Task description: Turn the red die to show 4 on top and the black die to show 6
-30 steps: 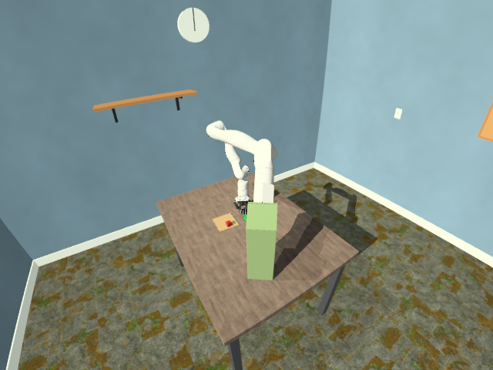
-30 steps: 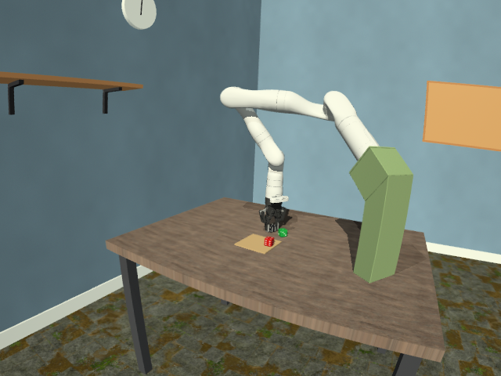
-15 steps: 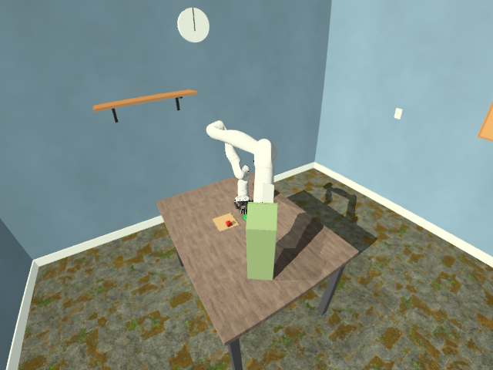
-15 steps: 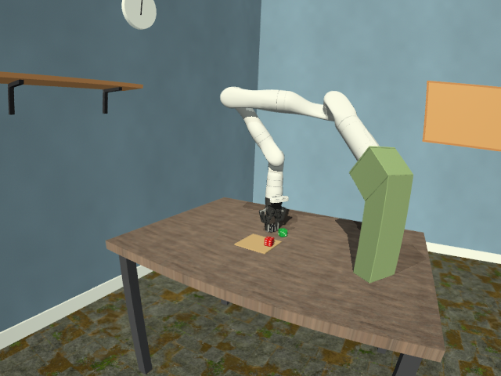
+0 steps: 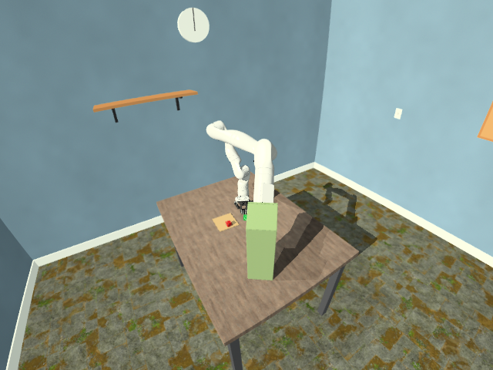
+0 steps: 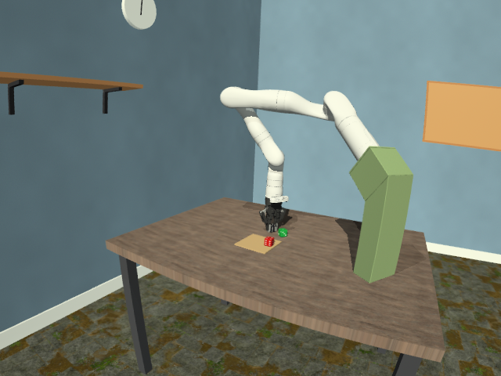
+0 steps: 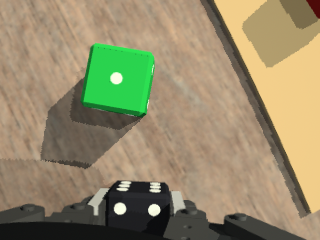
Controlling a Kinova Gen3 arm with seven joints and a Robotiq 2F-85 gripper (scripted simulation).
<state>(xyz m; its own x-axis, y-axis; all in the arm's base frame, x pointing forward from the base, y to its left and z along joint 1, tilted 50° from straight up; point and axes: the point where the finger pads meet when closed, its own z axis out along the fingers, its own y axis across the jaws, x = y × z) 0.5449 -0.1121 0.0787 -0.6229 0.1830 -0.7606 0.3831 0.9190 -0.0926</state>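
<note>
The green die is 6 cm behind my hand, 2 cm to the left of it and 1 cm below it. From my hand the other things lie so: black die (1 cm below); tan mat (1 cm behind, 16 cm to the left, 2 cm below); red die (6 cm behind, 16 cm to the left).
</note>
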